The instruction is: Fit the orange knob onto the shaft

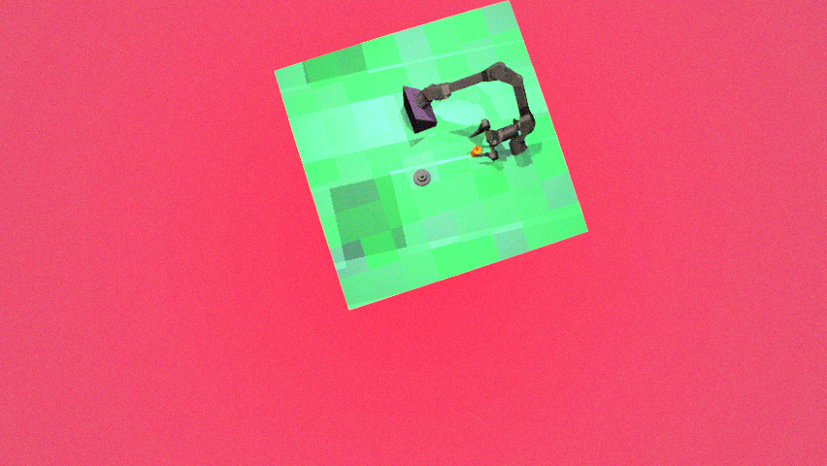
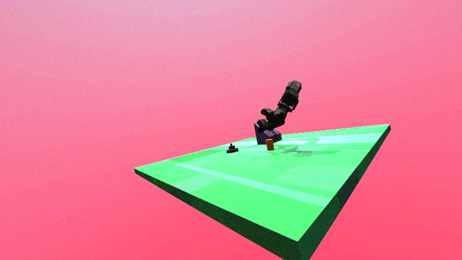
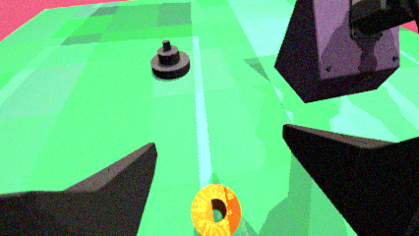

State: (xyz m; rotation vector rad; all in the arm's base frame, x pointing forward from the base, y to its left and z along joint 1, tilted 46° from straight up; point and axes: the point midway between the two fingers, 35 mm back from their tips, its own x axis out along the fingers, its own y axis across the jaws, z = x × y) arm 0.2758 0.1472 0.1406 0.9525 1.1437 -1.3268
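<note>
The orange knob is 10 mm ahead of my gripper tip, 40 mm to the left of it and 80 mm below it. Round my gripper tip: dark pedestal: 50 mm ahead, 260 mm to the right, 80 mm below.
</note>
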